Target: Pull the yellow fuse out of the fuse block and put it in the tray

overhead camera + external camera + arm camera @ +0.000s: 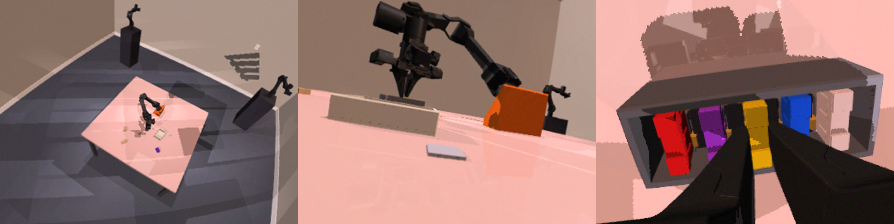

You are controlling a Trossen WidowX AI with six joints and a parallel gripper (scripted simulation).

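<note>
Right now the purple fuse is 1 cm behind my gripper tip, 1 cm to the right of it and 1 cm below it. From my gripper tip the other things lie so: beige tray: 3 cm behind, 19 cm to the left, 4 cm below; then red fuse: 3 cm behind, 2 cm to the right, 1 cm below; then yellow fuse: 1 cm below.
</note>
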